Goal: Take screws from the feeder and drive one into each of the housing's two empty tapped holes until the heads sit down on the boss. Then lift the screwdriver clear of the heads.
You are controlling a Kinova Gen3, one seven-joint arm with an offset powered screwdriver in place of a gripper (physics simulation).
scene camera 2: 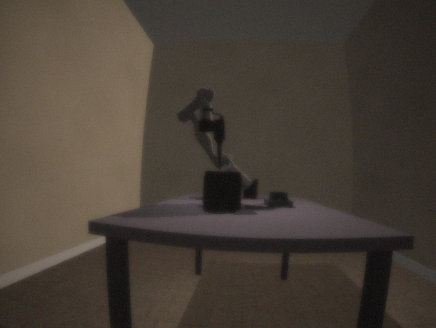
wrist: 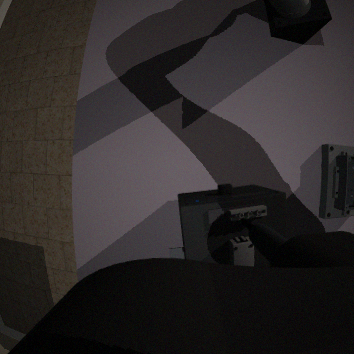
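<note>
The feeder (scene camera 2: pixel 222 192) (wrist: pixel 192 227) is a dark box on the table. In the wrist view a light strip (wrist: pixel 256 210) with a row of small round spots lies on its top. My screwdriver (scene camera 2: pixel 220 165) (wrist: pixel 251 223) points down over the feeder. Its tip shows close to the strip in the wrist view and slightly above the box in the scene view. Whether a screw is on the bit is too dark and small to tell. The housing (scene camera 2: pixel 278 199) (wrist: pixel 327 187) lies flat to the right of the feeder, cut off by the wrist view's right edge. Its two empty tapped holes cannot be made out.
The table (scene camera 2: pixel 300 225) (wrist: pixel 115 185) carries both objects. The arm's base (scene camera 2: pixel 251 189) (wrist: pixel 302 25) stands behind them. A small pale block (wrist: pixel 242 251) sits at the feeder's near side. The arm's shadow falls across the table and feeder.
</note>
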